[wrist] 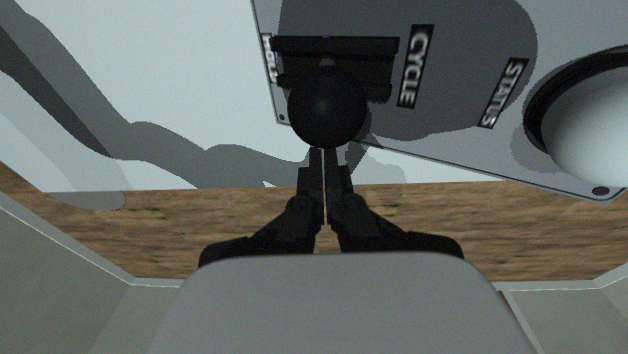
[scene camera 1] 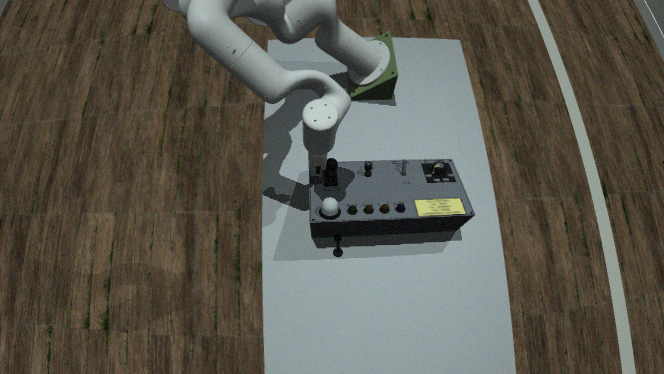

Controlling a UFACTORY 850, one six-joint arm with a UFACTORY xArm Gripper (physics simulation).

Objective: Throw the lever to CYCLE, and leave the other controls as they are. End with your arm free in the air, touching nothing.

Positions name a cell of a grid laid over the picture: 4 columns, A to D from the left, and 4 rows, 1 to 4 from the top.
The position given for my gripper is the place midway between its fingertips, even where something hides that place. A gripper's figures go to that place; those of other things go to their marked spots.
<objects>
My gripper (wrist: C2): 0.14 m from the lens. A lever (wrist: C2) is 0.09 m from the lens.
</objects>
